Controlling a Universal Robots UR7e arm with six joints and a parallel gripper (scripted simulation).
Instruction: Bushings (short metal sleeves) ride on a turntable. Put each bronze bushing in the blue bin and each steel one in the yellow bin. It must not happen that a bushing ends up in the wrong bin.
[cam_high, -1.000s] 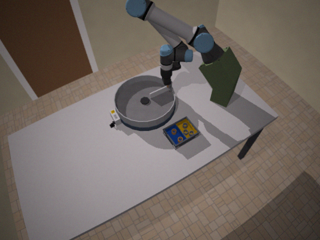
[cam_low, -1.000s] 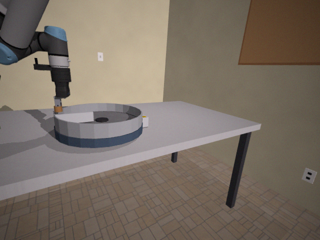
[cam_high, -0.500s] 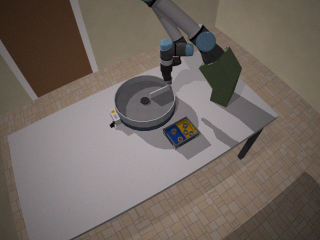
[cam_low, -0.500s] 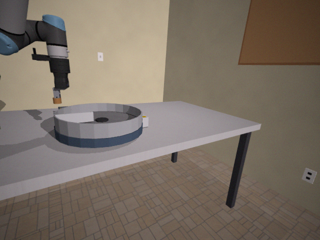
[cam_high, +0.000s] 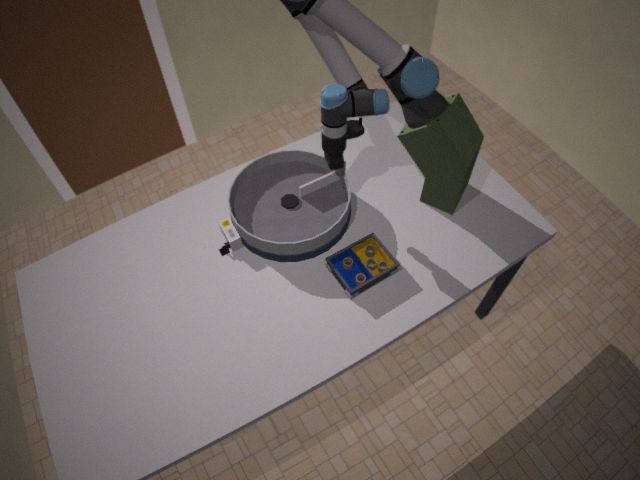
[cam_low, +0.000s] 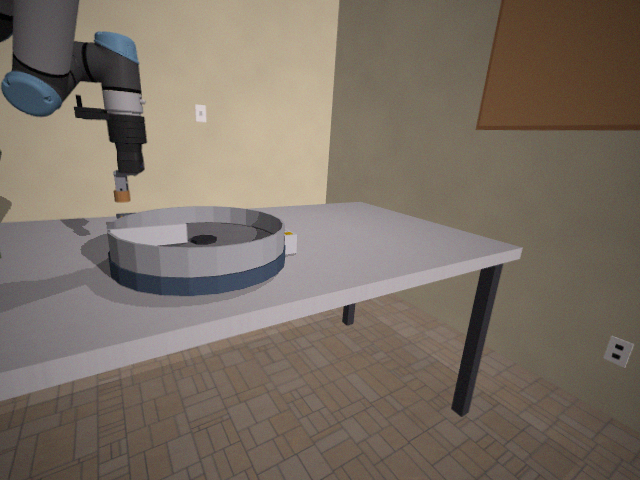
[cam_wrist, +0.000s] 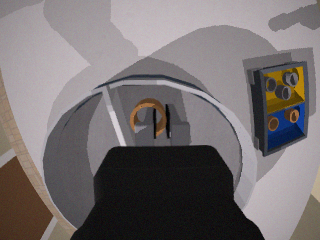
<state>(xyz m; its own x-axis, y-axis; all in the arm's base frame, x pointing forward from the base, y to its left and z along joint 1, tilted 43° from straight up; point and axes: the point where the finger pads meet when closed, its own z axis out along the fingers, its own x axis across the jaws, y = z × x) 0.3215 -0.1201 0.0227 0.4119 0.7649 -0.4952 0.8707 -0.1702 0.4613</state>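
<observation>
Now: the blue bin 14 cm ahead of my hand, 24 cm to the left of it and 15 cm below it. Also, from my hand: grey turntable (15 cm ahead, 10 cm to the right, 13 cm below).
</observation>
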